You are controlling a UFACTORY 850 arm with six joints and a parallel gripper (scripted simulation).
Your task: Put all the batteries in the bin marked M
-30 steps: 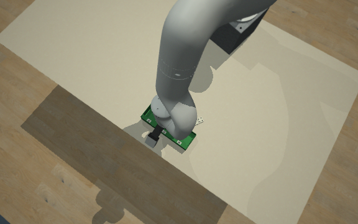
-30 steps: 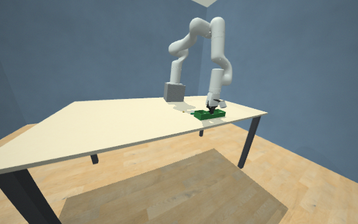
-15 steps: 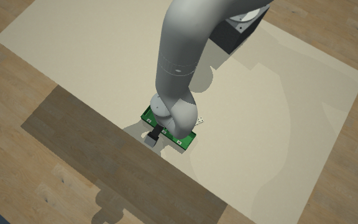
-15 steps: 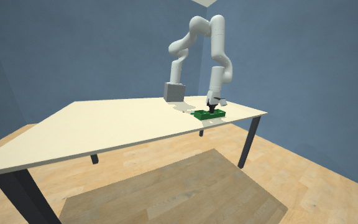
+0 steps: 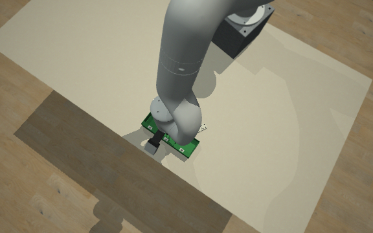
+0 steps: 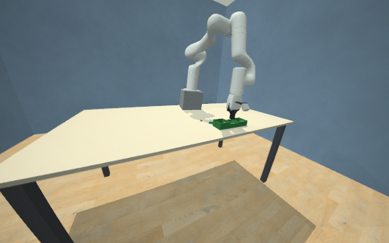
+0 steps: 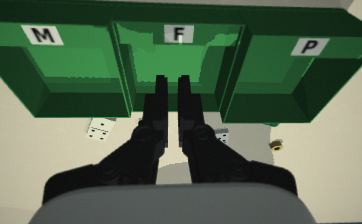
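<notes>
Right now the row of green bins is 5 cm below my hand. From my hand the other things lie so: white die (12 cm behind, 7 cm to the left, 7 cm below); green AA battery (12 cm to the right, 6 cm below, 6 cm behind); small black piece (11 cm behind, 7 cm below, 2 cm to the left).
</notes>
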